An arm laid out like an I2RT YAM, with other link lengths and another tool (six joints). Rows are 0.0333 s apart.
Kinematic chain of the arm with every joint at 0, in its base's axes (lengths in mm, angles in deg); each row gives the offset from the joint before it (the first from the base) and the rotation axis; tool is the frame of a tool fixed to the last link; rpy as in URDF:
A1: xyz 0 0 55.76 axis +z
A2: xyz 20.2 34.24 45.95 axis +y
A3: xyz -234.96 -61.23 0 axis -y
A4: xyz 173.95 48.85 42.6 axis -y
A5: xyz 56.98 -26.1 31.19 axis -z
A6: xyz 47.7 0 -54.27 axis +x
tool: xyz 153 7 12 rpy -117.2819 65.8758 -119.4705
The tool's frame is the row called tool.
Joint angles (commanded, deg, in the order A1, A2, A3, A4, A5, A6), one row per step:
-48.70, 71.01, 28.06, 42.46, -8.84, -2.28
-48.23, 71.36, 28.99, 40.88, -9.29, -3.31
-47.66, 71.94, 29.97, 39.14, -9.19, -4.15
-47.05, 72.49, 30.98, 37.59, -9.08, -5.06
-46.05, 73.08, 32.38, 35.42, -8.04, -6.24
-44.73, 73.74, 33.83, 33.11, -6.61, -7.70
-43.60, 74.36, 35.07, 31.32, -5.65, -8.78
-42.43, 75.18, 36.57, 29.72, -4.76, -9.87
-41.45, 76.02, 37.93, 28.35, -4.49, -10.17
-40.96, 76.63, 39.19, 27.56, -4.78, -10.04
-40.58, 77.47, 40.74, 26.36, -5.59, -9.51
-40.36, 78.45, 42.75, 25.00, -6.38, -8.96
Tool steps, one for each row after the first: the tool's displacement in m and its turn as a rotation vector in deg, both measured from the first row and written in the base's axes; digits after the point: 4 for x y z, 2 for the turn. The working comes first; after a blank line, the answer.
Tool pose at each row, in the base's axes (x y z in m, rotation vector in deg; the steps are taken from these numbers as rounded here):
0.2593, -0.2436, 0.2230, 18.90, 104.15, -49.03
0.2636, -0.2415, 0.2205, 17.50, 105.36, -48.81
0.2675, -0.2408, 0.2163, 16.70, 106.84, -48.58
0.2715, -0.2398, 0.2133, 15.73, 108.09, -48.50
0.2756, -0.2397, 0.2101, 15.02, 109.69, -48.94
0.2802, -0.2391, 0.2061, 14.08, 111.53, -49.64
0.2847, -0.2377, 0.2031, 13.07, 112.93, -49.98
0.2903, -0.2365, 0.2017, 11.87, 114.07, -50.38
0.2962, -0.2343, 0.2002, 10.93, 114.95, -49.82
0.3011, -0.2330, 0.2021, 10.29, 115.00, -49.12
0.3070, -0.2312, 0.2029, 9.68, 115.29, -47.58
0.3130, -0.2309, 0.2055, 9.26, 115.43, -46.22

0.0043, 0.0021, -0.0025, -0.04, 1.31, 0.94
0.0082, 0.0028, -0.0067, 0.30, 2.73, 1.45
0.0122, 0.0038, -0.0097, 0.38, 4.03, 2.00
0.0163, 0.0039, -0.0129, 0.41, 5.76, 2.05
0.0209, 0.0045, -0.0169, 0.28, 7.83, 2.08
0.0254, 0.0059, -0.0199, 0.17, 9.42, 2.39
0.0310, 0.0071, -0.0213, -0.15, 10.84, 2.81
0.0369, 0.0093, -0.0228, 0.10, 11.68, 3.60
0.0418, 0.0106, -0.0209, 0.24, 11.67, 4.37
0.0477, 0.0124, -0.0201, 0.98, 11.61, 5.54
0.0537, 0.0127, -0.0175, 1.65, 11.44, 6.51

